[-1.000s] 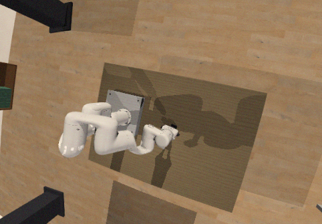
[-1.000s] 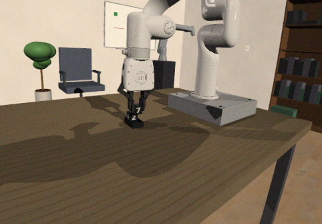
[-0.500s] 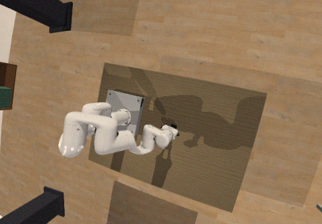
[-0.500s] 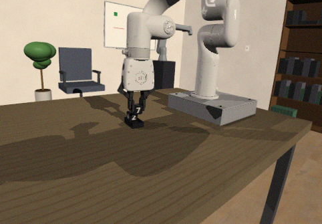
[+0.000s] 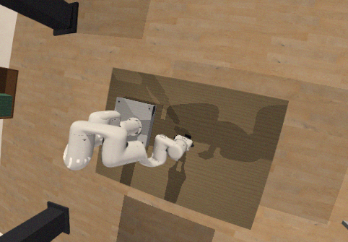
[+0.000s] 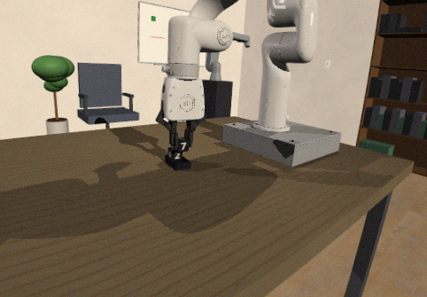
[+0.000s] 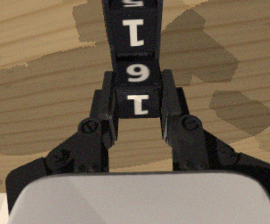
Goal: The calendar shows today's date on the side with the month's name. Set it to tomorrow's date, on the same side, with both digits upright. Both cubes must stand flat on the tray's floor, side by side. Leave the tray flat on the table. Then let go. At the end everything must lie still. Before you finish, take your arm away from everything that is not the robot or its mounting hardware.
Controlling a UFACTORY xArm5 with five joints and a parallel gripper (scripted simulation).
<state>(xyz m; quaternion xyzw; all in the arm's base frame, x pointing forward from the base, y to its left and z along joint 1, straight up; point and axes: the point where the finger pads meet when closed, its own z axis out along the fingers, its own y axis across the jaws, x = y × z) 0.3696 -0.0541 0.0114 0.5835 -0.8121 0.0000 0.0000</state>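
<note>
My hand is 20 mm to the left of the dark calendar tray and 70 mm above it.
</note>
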